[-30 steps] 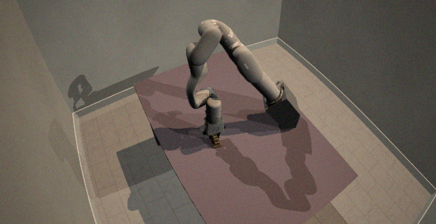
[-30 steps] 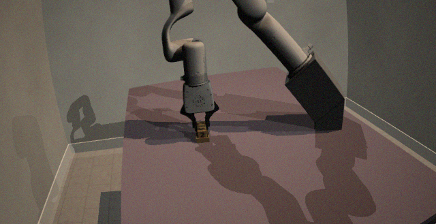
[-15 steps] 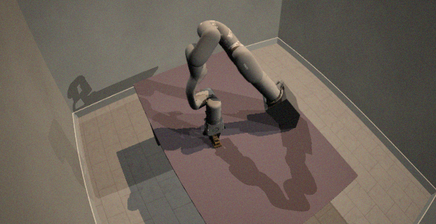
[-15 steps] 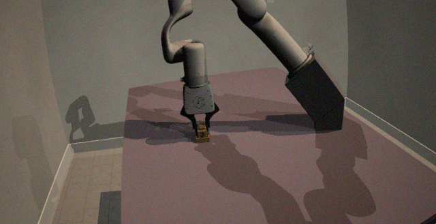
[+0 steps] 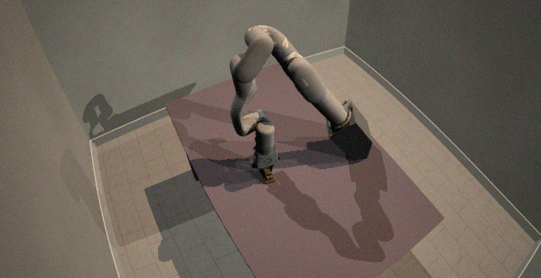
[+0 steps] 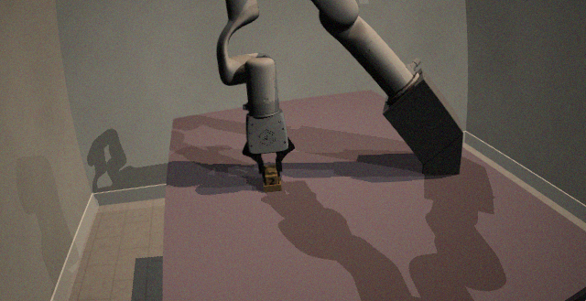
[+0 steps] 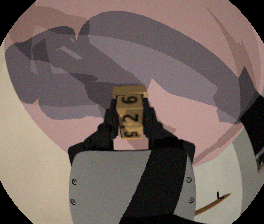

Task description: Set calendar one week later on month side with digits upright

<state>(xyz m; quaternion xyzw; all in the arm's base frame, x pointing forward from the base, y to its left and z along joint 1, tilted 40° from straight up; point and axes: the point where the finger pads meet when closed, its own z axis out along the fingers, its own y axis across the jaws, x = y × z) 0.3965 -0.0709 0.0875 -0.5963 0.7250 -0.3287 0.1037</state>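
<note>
Right now the tray is 3 cm below my hand and 2 cm to the left of it. From my hand the other things lie so: yellow digit cube 3 cm to the left, 1 cm below, 1 cm ahead.
</note>
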